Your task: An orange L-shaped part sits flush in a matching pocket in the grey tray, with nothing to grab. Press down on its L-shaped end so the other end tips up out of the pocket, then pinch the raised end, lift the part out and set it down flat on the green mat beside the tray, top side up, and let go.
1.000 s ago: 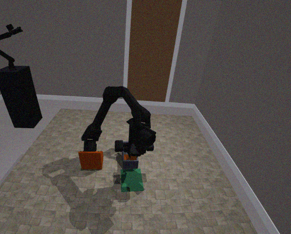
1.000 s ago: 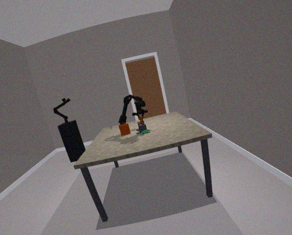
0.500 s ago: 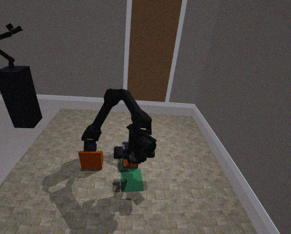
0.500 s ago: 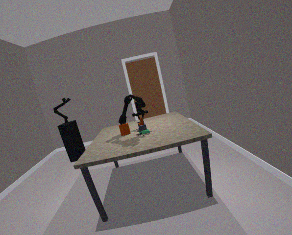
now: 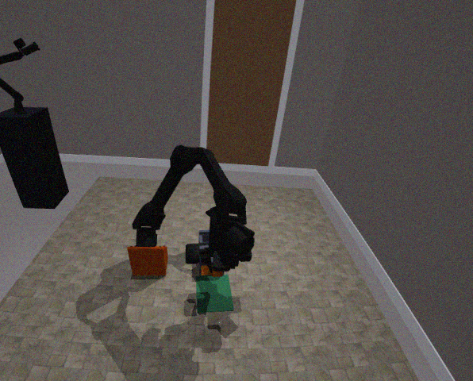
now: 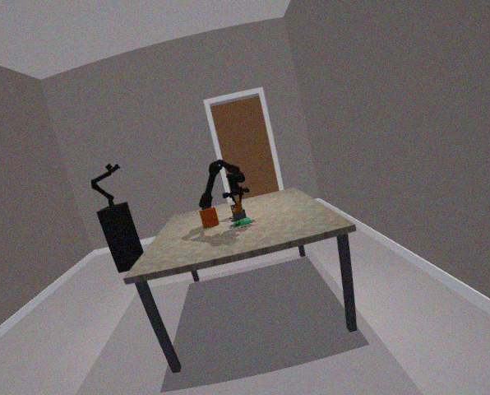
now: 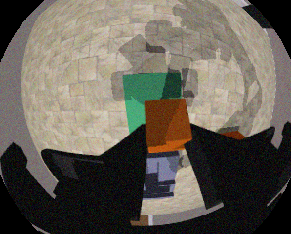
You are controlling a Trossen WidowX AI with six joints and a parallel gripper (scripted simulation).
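Right now my gripper tip is 150 mm above the green mat and 20 mm to the right of it. Also, from my gripper tip: orange L-shaped part: 30 mm to the left, 30 mm below, 20 mm behind.
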